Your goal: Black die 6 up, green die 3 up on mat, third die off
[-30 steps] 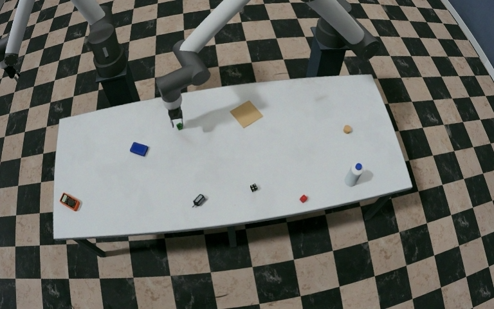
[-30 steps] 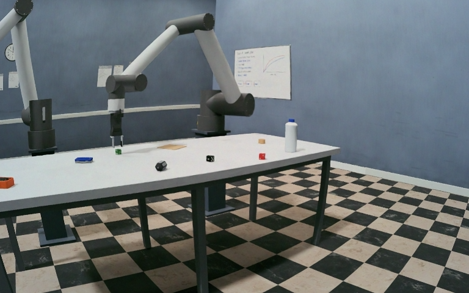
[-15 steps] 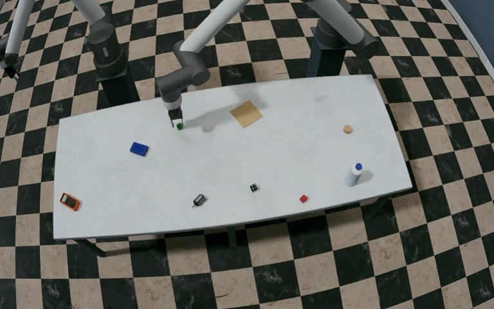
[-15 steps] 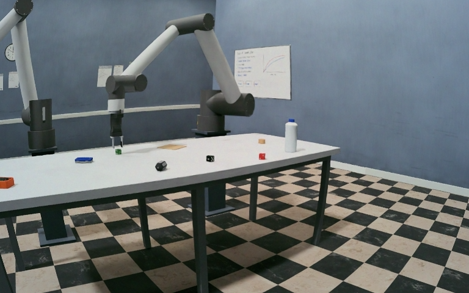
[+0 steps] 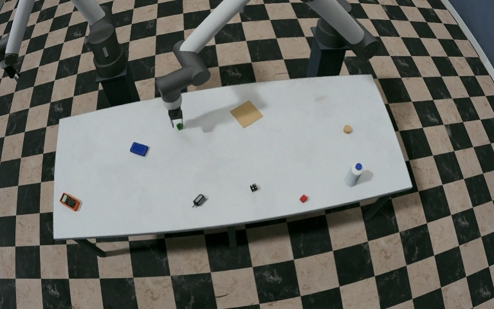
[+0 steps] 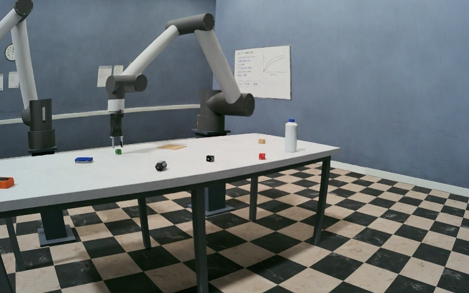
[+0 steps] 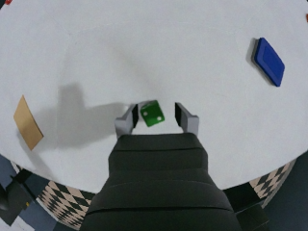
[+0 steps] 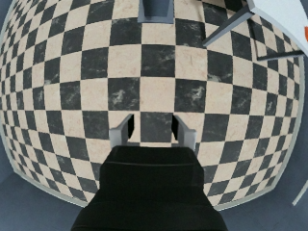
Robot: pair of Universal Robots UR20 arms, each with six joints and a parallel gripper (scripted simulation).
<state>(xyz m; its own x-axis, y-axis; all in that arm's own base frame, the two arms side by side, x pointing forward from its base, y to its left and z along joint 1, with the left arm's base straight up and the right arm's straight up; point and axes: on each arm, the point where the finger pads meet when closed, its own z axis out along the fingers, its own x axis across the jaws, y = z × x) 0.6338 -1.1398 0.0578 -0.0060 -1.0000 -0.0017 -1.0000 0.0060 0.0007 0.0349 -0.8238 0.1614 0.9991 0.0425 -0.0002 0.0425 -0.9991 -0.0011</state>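
Note:
The green die lies 1 cm behind my left hand, 1 cm to the left of it and 4 cm below it. Round my left hand: tan mat (4 cm behind, 40 cm to the left, 6 cm below); black die (43 cm ahead, 37 cm to the left, 4 cm below); blue box (10 cm ahead, 25 cm to the right, 4 cm below).

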